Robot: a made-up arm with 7 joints. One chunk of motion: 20 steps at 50 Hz.
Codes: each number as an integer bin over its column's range. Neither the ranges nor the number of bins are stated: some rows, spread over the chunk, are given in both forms.
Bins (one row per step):
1: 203 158 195 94 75 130 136
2: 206 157 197 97 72 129 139
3: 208 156 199 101 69 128 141
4: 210 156 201 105 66 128 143
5: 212 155 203 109 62 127 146
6: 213 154 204 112 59 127 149
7: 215 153 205 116 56 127 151
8: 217 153 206 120 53 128 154
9: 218 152 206 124 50 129 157
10: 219 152 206 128 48 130 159
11: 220 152 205 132 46 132 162
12: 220 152 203 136 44 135 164
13: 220 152 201 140 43 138 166
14: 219 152 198 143 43 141 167
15: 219 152 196 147 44 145 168
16: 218 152 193 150 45 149 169
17: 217 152 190 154 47 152 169
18: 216 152 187 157 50 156 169
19: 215 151 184 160 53 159 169
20: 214 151 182 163 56 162 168
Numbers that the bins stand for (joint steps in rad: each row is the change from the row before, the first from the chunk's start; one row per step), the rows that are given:
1: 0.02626 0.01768 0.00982 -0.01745 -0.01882 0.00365 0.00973
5: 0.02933 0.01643 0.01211 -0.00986 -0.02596 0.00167 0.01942
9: 0.03138 0.01518 0.01297 -0.00227 -0.03255 0.00299 0.03007
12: 0.03206 0.01518 0.01211 0.00380 -0.03584 0.00694 0.03685
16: 0.03138 0.01518 0.00925 0.01088 -0.03529 0.01616 0.04170
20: 0.03001 0.01477 0.00610 0.01746 -0.02925 0.02473 0.04073
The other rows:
2: 0.02728 0.01726 0.01040 -0.01593 -0.02047 0.00299 0.01264
3: 0.02796 0.01685 0.01097 -0.01391 -0.02212 0.00233 0.01458
4: 0.02865 0.01685 0.01154 -0.01188 -0.02376 0.00233 0.01651
6: 0.02967 0.01602 0.01240 -0.00834 -0.02761 0.00167 0.02233
7: 0.03035 0.01560 0.01269 -0.00632 -0.02925 0.00167 0.02426
8: 0.03104 0.01560 0.01297 -0.00429 -0.03090 0.00233 0.02717
10: 0.03172 0.01518 0.01297 -0.00025 -0.03365 0.00365 0.03201
11: 0.03206 0.01518 0.01269 0.00178 -0.03475 0.00496 0.03492
13: 0.03206 0.01518 0.01154 0.00582 -0.03639 0.00892 0.03879
14: 0.03172 0.01518 0.01068 0.00734 -0.03639 0.01089 0.03976
15: 0.03172 0.01518 0.01011 0.00936 -0.03584 0.01353 0.04073
17: 0.03104 0.01518 0.00839 0.01291 -0.03420 0.01814 0.04170
18: 0.03069 0.01518 0.00753 0.01442 -0.03255 0.02078 0.04170
19: 0.03035 0.01477 0.00667 0.01594 -0.03090 0.02275 0.04170

